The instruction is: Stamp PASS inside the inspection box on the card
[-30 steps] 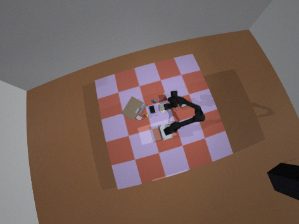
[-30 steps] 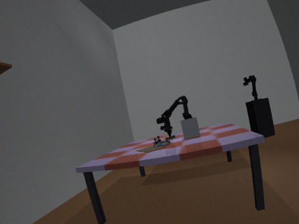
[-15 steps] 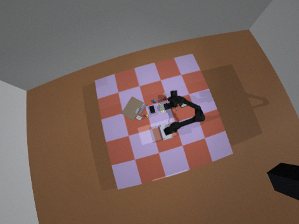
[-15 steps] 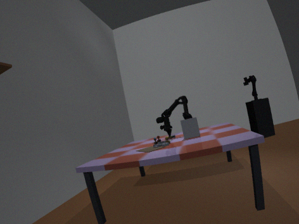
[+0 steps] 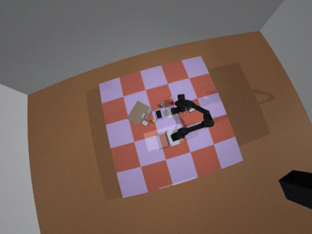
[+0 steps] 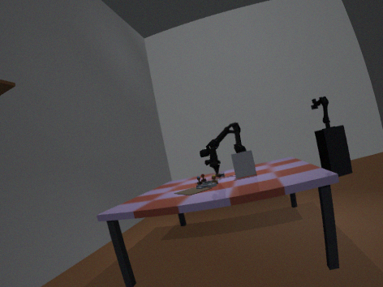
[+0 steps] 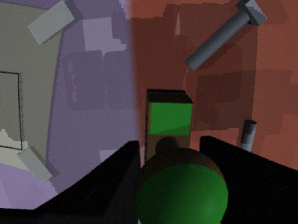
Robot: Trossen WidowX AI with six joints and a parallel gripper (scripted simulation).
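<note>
Now: gripper tip 21 cm to the right of the dark ink pad, 6 cm short of it and 3 cm above it. Round my gripper tip: cream card: 9 cm to the left, 4 cm below, 4 cm ahead; green-topped stamp: right at my gripper tip; blue-topped stamp: 15 cm to the left, 14 cm ahead, 2 cm below.
</note>
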